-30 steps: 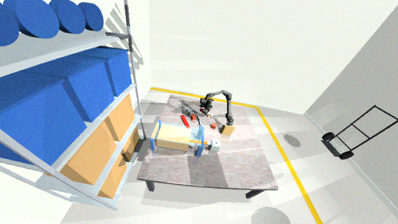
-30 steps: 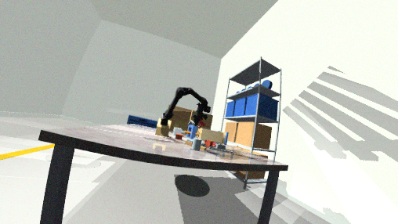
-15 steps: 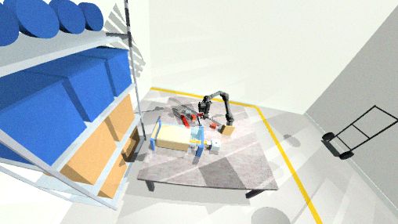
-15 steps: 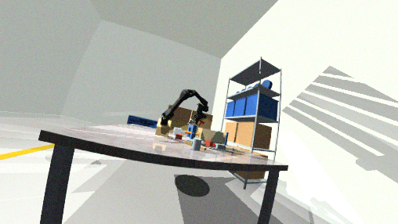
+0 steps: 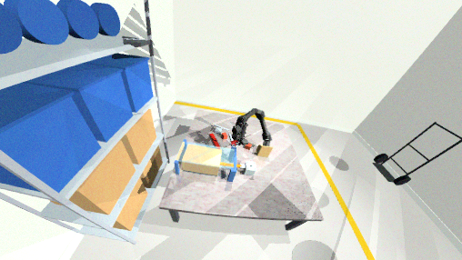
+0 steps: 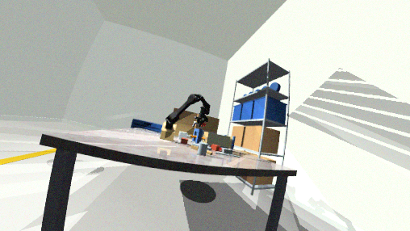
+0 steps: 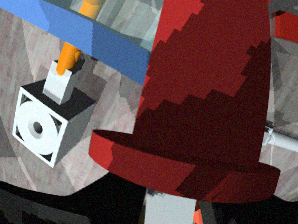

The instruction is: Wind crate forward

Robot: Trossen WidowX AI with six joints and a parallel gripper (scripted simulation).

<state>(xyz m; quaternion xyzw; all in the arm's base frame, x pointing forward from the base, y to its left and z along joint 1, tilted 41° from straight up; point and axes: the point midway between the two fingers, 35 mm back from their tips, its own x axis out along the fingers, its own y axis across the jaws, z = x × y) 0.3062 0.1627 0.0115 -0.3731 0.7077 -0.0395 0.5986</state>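
Now: the winch 15 cm behind my gripper tip, 13 cm to the left of it and 16 cm below it. From my gripper tip the other things lie so: red bar 23 cm ahead, 17 cm to the right, 18 cm below.
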